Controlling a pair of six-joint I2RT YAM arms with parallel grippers.
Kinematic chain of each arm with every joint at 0, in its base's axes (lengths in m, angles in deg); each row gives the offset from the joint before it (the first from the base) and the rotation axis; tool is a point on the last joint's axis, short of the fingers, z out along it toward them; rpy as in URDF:
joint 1: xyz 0 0 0.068 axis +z
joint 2: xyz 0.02 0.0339 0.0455 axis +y
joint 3: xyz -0.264 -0.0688 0 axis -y
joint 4: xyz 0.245 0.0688 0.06 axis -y
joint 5: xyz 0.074 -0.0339 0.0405 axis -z
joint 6: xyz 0.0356 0 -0.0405 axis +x
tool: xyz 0 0 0 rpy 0 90 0
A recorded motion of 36 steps. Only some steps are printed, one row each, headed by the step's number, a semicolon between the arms.
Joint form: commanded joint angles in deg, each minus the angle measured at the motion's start. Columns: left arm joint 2, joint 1, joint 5, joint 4, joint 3, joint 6; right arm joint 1, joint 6, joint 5, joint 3, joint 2, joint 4.
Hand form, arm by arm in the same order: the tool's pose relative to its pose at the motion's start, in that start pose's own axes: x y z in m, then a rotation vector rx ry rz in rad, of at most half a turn. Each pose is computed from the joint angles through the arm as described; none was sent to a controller.
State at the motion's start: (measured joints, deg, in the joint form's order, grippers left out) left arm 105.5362 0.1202 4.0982 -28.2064 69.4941 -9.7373; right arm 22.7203 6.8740 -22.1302 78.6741 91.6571 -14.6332
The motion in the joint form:
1: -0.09 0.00 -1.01 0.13 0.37 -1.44; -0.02 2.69 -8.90 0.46 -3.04 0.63
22: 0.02 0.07 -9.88 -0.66 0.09 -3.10; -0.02 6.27 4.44 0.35 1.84 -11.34
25: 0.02 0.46 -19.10 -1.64 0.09 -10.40; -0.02 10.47 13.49 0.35 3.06 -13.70
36: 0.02 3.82 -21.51 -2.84 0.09 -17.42; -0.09 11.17 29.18 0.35 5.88 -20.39
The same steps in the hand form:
1: -0.0024 0.0001 -0.0016 -0.0155 -0.0133 -0.0245; -0.0127 0.0147 -0.0194 -0.1626 -0.0418 0.0147
22: -0.0003 0.0066 -0.0007 -0.1717 -0.0237 -0.0549; 0.0253 -0.0090 0.0073 0.1130 0.1941 0.1854
25: 0.0002 0.0148 -0.0024 -0.3331 -0.0597 -0.1844; 0.0338 -0.0178 0.0118 0.2877 0.2220 0.2571
36: -0.0001 0.0378 -0.0052 -0.4017 -0.0753 -0.3549; 0.0555 -0.0340 0.0179 0.5891 0.3351 0.2485

